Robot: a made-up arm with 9 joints. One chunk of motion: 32 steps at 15 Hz.
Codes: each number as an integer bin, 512 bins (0 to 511) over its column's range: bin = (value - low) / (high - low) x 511, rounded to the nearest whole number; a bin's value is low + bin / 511 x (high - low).
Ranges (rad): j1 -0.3..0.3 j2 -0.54..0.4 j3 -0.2..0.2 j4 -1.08..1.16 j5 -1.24..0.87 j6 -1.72..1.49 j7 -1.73..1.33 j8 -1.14..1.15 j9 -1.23..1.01
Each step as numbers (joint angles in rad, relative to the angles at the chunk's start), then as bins.
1 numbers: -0.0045 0.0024 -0.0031 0.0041 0.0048 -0.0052 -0.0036 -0.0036 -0.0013
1 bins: 252 295 252 247 301 273 288 254 280
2 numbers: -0.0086 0.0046 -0.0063 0.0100 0.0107 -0.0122 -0.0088 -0.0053 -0.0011
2 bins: 248 296 247 249 303 272 287 253 280
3 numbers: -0.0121 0.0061 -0.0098 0.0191 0.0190 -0.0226 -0.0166 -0.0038 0.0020
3 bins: 245 297 243 251 305 270 286 254 281
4 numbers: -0.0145 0.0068 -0.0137 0.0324 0.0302 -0.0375 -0.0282 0.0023 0.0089
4 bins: 243 297 238 254 308 268 284 255 283
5 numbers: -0.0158 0.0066 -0.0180 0.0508 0.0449 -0.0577 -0.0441 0.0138 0.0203
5 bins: 242 297 233 258 311 265 282 257 285
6 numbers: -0.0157 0.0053 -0.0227 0.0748 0.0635 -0.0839 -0.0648 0.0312 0.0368
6 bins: 242 296 227 263 316 260 278 261 289
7 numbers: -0.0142 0.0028 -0.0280 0.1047 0.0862 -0.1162 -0.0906 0.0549 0.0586
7 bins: 243 295 220 270 321 255 274 267 294
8 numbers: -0.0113 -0.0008 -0.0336 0.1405 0.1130 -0.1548 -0.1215 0.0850 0.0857
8 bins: 246 293 213 278 328 249 269 273 300
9 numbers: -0.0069 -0.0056 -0.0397 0.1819 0.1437 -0.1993 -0.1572 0.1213 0.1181
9 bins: 250 291 205 288 335 242 263 281 308
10 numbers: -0.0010 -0.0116 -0.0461 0.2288 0.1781 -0.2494 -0.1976 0.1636 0.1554
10 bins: 255 287 197 299 343 234 256 291 316
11 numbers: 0.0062 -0.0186 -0.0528 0.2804 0.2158 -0.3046 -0.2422 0.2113 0.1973
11 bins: 261 283 188 310 353 225 248 302 326
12 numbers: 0.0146 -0.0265 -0.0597 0.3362 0.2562 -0.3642 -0.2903 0.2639 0.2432
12 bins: 268 279 179 323 362 216 240 313 336
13 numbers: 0.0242 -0.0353 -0.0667 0.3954 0.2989 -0.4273 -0.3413 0.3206 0.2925
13 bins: 276 274 170 337 373 206 232 326 347
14 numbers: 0.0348 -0.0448 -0.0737 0.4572 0.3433 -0.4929 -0.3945 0.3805 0.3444
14 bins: 285 269 161 351 383 195 223 339 359
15 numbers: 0.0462 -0.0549 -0.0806 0.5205 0.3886 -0.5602 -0.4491 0.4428 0.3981
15 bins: 295 264 153 365 394 185 214 353 371
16 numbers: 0.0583 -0.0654 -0.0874 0.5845 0.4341 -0.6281 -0.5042 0.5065 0.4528
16 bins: 305 258 144 380 405 174 205 367 384
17 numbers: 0.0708 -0.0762 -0.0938 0.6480 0.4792 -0.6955 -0.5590 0.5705 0.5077
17 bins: 316 252 136 394 416 163 196 382 396
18 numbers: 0.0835 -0.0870 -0.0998 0.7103 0.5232 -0.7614 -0.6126 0.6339 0.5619
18 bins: 327 246 128 408 427 153 187 396 409
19 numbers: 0.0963 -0.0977 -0.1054 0.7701 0.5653 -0.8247 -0.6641 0.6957 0.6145
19 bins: 338 240 121 422 437 143 178 410 421
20 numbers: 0.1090 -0.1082 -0.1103 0.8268 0.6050 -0.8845 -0.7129 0.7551 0.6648
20 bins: 348 235 115 435 447 133 170 423 432
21 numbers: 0.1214 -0.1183 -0.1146 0.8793 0.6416 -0.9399 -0.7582 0.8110 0.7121
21 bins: 359 229 109 447 456 124 162 435 443
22 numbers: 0.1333 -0.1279 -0.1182 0.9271 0.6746 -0.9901 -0.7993 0.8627 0.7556
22 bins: 369 224 104 458 464 116 155 447 453
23 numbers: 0.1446 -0.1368 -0.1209 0.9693 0.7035 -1.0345 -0.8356 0.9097 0.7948
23 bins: 379 219 101 467 471 109 149 457 462
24 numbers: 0.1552 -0.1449 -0.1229 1.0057 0.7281 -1.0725 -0.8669 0.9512 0.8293
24 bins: 388 215 98 476 477 103 144 467 470
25 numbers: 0.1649 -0.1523 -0.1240 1.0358 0.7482 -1.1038 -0.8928 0.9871 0.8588
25 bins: 396 211 97 483 482 98 140 475 477
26 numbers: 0.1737 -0.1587 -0.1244 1.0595 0.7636 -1.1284 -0.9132 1.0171 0.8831
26 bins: 403 207 97 488 485 94 136 481 482
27 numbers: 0.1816 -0.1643 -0.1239 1.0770 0.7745 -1.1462 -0.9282 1.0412 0.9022
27 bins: 410 204 97 492 488 91 134 487 486
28 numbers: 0.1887 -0.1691 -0.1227 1.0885 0.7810 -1.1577 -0.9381 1.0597 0.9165
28 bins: 416 202 99 495 489 90 132 491 490
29 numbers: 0.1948 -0.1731 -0.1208 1.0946 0.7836 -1.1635 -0.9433 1.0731 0.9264
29 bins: 421 199 101 496 490 89 131 494 492
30 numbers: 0.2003 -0.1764 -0.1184 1.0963 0.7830 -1.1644 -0.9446 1.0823 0.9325
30 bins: 426 198 104 496 490 88 131 496 493
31 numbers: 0.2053 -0.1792 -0.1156 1.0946 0.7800 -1.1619 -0.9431 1.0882 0.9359
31 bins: 430 196 108 496 489 89 131 497 494
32 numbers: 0.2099 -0.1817 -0.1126 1.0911 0.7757 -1.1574 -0.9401 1.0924 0.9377
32 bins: 434 195 112 495 488 90 132 498 495
